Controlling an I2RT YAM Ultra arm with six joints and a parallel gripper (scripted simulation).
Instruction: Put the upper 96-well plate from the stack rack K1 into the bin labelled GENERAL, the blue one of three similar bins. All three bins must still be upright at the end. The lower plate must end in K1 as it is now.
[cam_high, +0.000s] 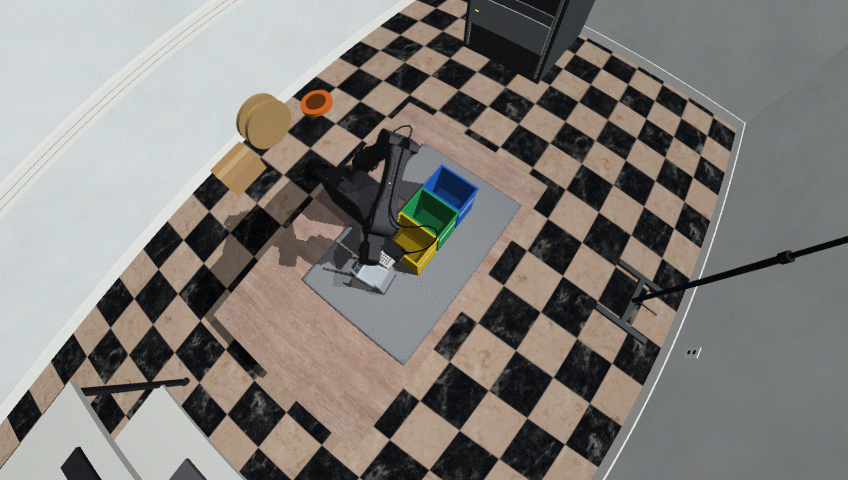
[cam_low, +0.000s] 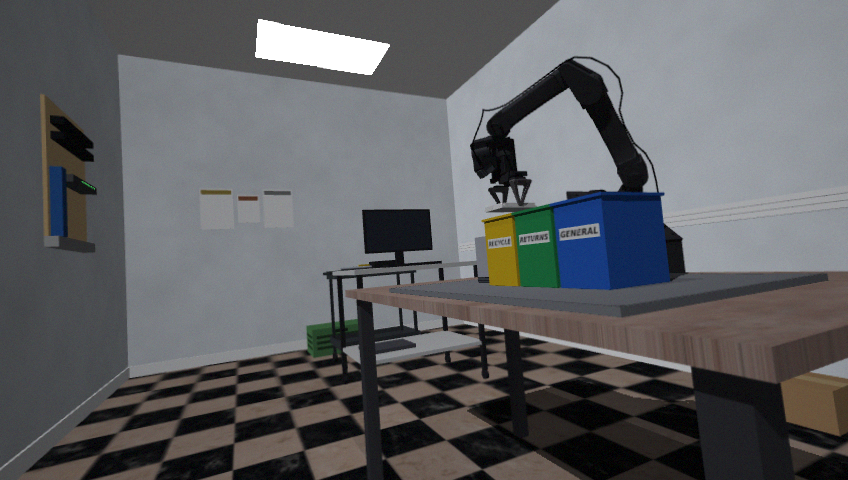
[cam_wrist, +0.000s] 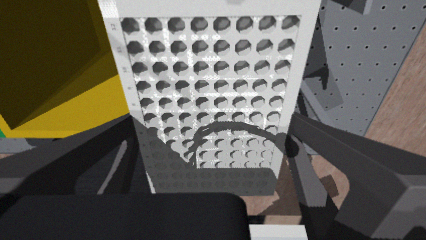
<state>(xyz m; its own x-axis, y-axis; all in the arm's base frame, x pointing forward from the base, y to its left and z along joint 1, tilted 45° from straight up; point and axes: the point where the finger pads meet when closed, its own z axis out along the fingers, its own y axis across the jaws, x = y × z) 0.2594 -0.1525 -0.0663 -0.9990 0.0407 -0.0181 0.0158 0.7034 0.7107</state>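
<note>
The blue general bin lies 50 mm ahead of my hand, 360 mm to the left of it and 140 mm below it. Round my hand: 96-well plate 10 mm below; then green returns bin 50 mm ahead, 230 mm to the left, 140 mm below; then yellow recycle bin 50 mm ahead, 100 mm to the left, 140 mm below.
</note>
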